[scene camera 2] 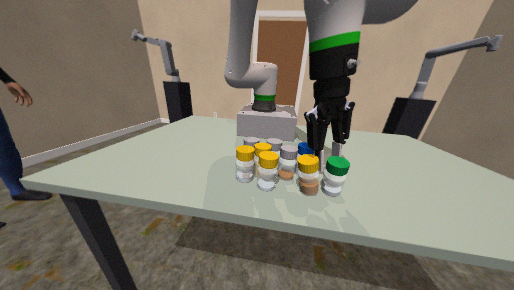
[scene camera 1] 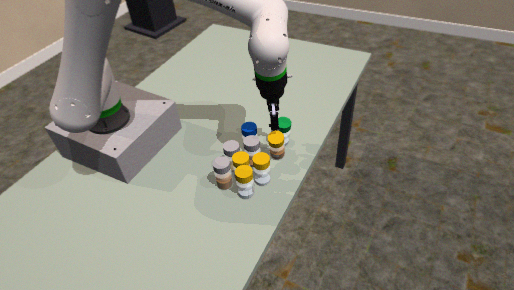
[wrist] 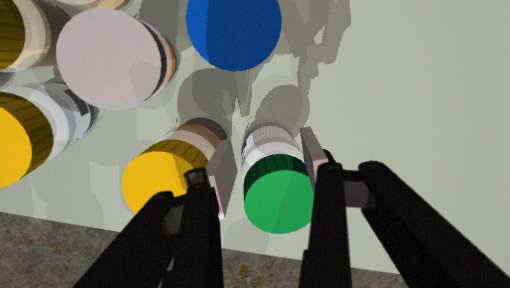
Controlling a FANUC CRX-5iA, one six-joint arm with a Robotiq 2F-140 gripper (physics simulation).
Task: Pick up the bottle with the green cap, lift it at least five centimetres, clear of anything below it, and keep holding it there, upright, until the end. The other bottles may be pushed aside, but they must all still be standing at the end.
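Frame: origin at the arm's base, x ahead, y left, z up, level; millimetres.
Where they show: gripper, fingertip midpoint: (scene camera 2: 327, 165) (scene camera 1: 275, 129) (wrist: 267, 150); arm's base, link origin: (scene camera 2: 263, 109) (scene camera 1: 108, 119).
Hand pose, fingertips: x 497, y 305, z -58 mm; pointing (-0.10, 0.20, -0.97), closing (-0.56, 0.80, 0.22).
Things, the pixels of their top centre, and the offset from my fingertips. Level surfaces: height alone.
- green-capped bottle, top centre: (wrist: 293, 199) (scene camera 2: 339, 159) (scene camera 1: 282, 120) dx +18, dy +20, dz +34 mm
- yellow-capped bottle, top centre: (wrist: 182, 195) (scene camera 2: 312, 156) (scene camera 1: 276, 133) dx +37, dy -51, dz +37 mm
- blue-capped bottle, top centre: (wrist: 235, 22) (scene camera 1: 248, 126) (scene camera 2: 306, 145) dx -68, dy -60, dz +27 mm
- pale green table, surface height: dz -78 mm
The green-capped bottle (scene camera 1: 284, 124) (scene camera 2: 338, 166) (wrist: 279, 202) stands upright near the table edge. My gripper (scene camera 1: 274, 128) (scene camera 2: 328, 156) (wrist: 267, 150) is open and empty. In the wrist view its pads show on either side of the green-capped bottle, the left pad in the gap beside a yellow-capped bottle (scene camera 1: 276, 139) (scene camera 2: 308, 164) (wrist: 157, 180) with brown contents. In scene camera 2 the fingers are on the robot-base side of these two bottles, their tips partly hidden. A blue-capped bottle (scene camera 1: 249, 129) (scene camera 2: 304, 148) (wrist: 235, 30) stands towards the robot base.
More upright yellow-capped bottles (scene camera 1: 243, 175) (scene camera 2: 268, 160) and grey-capped bottles (scene camera 1: 222, 165) (scene camera 2: 288, 152) (wrist: 107, 57) stand grouped on the other side of the brown-filled bottle. The pale green table (scene camera 1: 175, 240) (scene camera 2: 425, 210) (wrist: 425, 100) ends close beyond the green-capped bottle. The robot's grey base block (scene camera 1: 145, 142) (scene camera 2: 267, 125) stands behind.
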